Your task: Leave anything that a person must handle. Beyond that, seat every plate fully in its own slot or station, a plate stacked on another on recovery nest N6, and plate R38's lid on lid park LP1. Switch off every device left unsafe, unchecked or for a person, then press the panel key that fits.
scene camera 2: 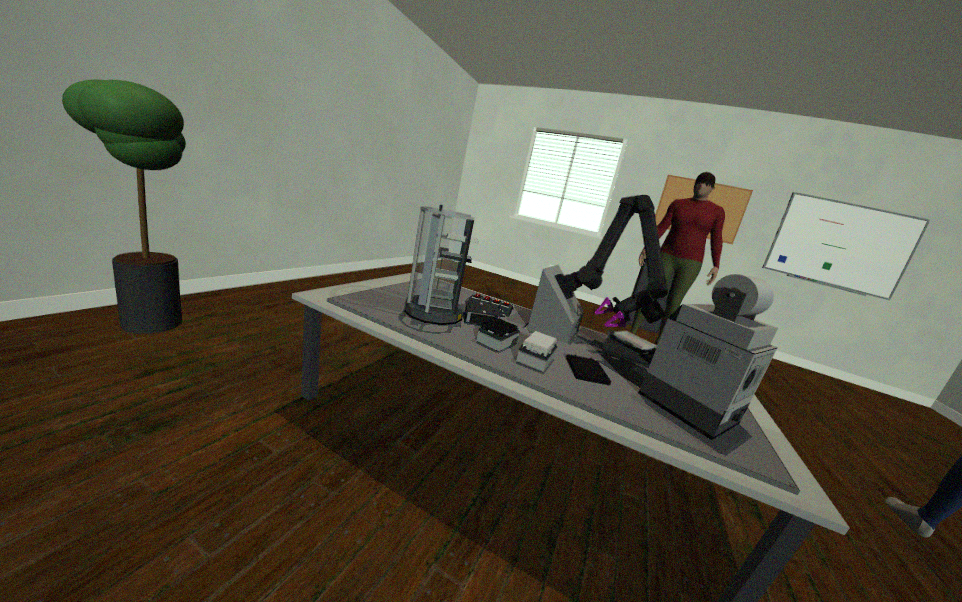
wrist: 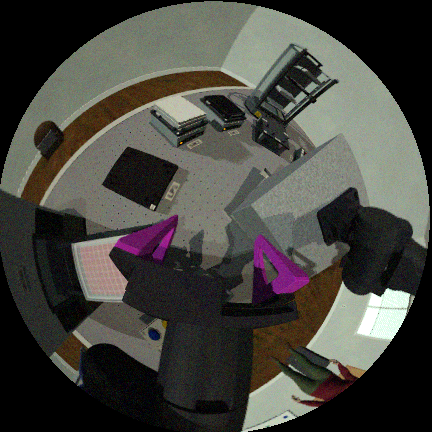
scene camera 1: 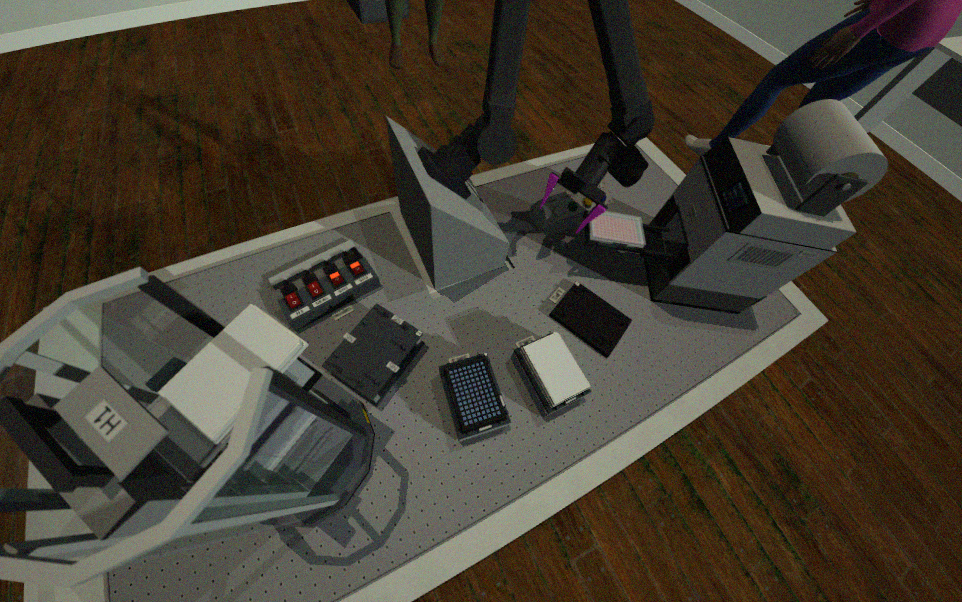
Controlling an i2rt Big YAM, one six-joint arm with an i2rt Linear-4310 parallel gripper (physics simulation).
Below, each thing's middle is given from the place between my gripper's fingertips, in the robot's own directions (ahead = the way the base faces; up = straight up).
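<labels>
There's a plate hotel (scene camera 1: 108, 473) that's 620 mm to the right of my hand, 250 mm ahead of it and 80 mm above it. The dark well plate (scene camera 1: 477, 404) is 300 mm to the right of my hand, 270 mm ahead of it and 80 mm below it. As for the black lid pad (scene camera 1: 596, 322), my hand is 130 mm above it, 190 mm short of it and 30 mm to the right of it.
</labels>
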